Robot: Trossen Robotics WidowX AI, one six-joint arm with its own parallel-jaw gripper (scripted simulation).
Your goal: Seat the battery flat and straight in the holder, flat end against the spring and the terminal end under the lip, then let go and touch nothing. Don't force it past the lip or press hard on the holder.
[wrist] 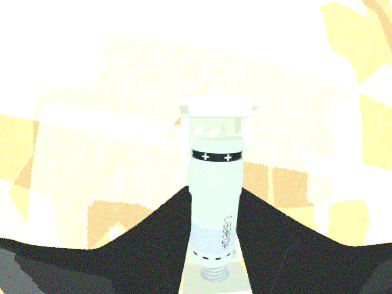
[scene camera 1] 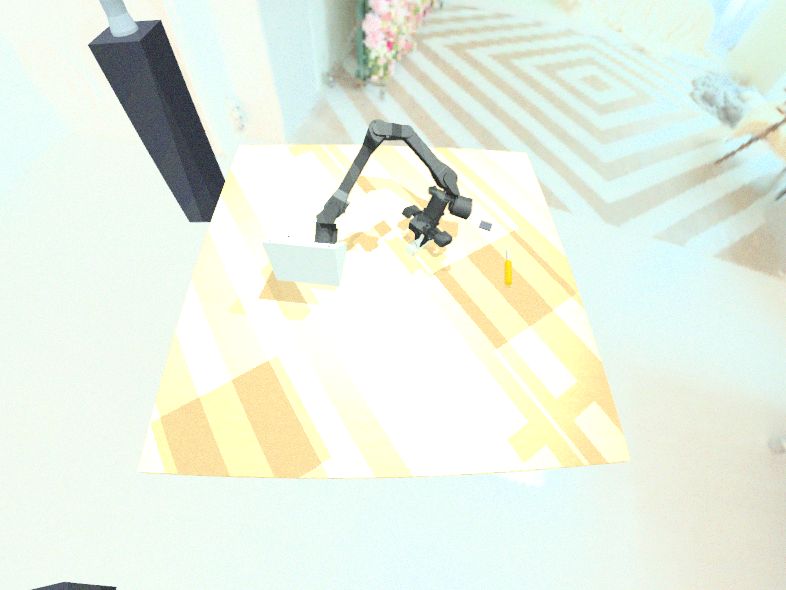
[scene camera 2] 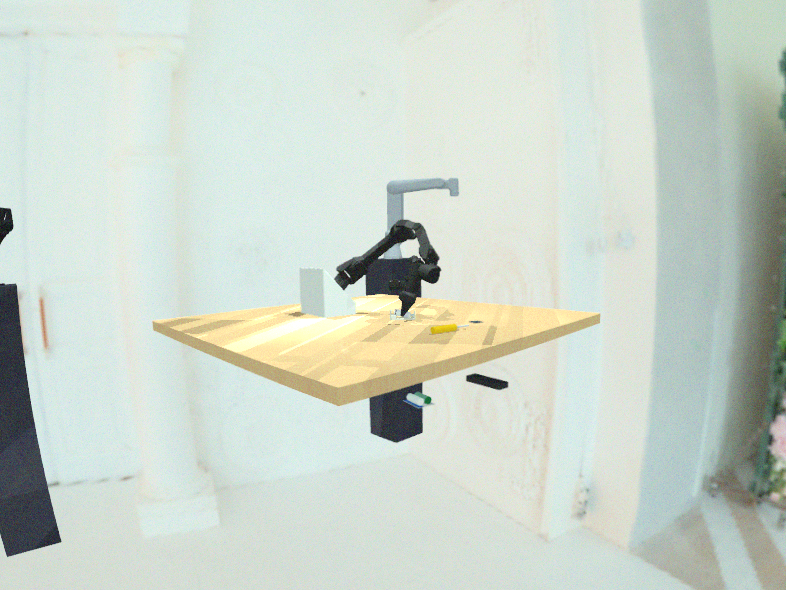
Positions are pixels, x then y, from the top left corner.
Scene:
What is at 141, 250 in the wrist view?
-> The gripper.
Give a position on a pale battery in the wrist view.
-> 216, 175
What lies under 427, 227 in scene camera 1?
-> The gripper.

